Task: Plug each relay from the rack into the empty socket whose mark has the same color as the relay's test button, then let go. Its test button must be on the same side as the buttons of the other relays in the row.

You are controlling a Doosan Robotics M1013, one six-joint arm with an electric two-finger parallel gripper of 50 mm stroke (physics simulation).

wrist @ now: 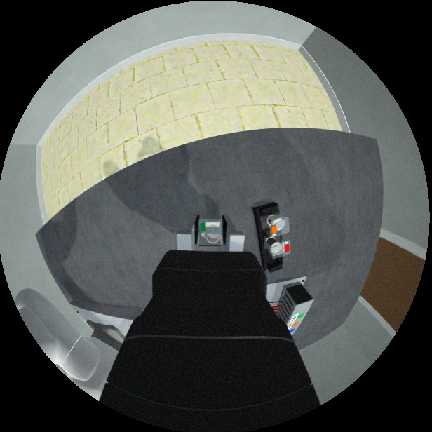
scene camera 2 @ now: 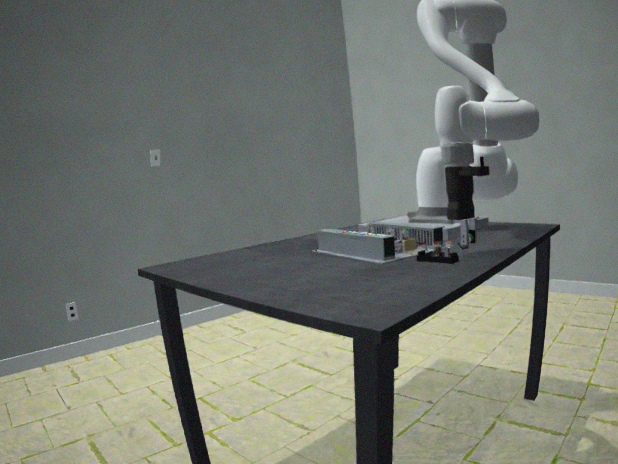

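Where they show: gripper, fingertip midpoint: (scene camera 2: 468, 243); arm's base, link origin: (scene camera 2: 438, 220).
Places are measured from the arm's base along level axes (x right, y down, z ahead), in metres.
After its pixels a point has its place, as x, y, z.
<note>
My gripper (scene camera 2: 468, 242) @(-0.282, 0.004, 0.441) (wrist: 210, 223) is shut on a clear relay (wrist: 213, 236) with a green test button, which faces left in the wrist view. It holds the relay above the table, apart from the rack. The black rack (scene camera 2: 438, 259) @(-0.232, 0.029, 0.535) (wrist: 259, 225) stands to the right in the wrist view and holds a relay with an orange button (wrist: 274, 229) and a relay with a red button (wrist: 287, 248). The socket panel shows partly at the lower right; green, orange and blue marks are visible on its grey duct (scene camera 2: 350, 243) @(0.039, 0.000, 0.528) (wrist: 299, 295). The sockets are mostly hidden.
A second slotted duct (scene camera 2: 405, 232) @(-0.095, -0.023, 0.453) stands behind the socket row in the scene view. A tan block (scene camera 2: 409, 244) @(-0.107, 0.009, 0.455) sits at the row's near end. The robot's base plate (wrist: 107, 318) is at the lower left of the wrist view. The dark table (scene camera 2: 280, 285) @(-0.003, 0.037, 0.855) (wrist: 325, 175) carries everything.
</note>
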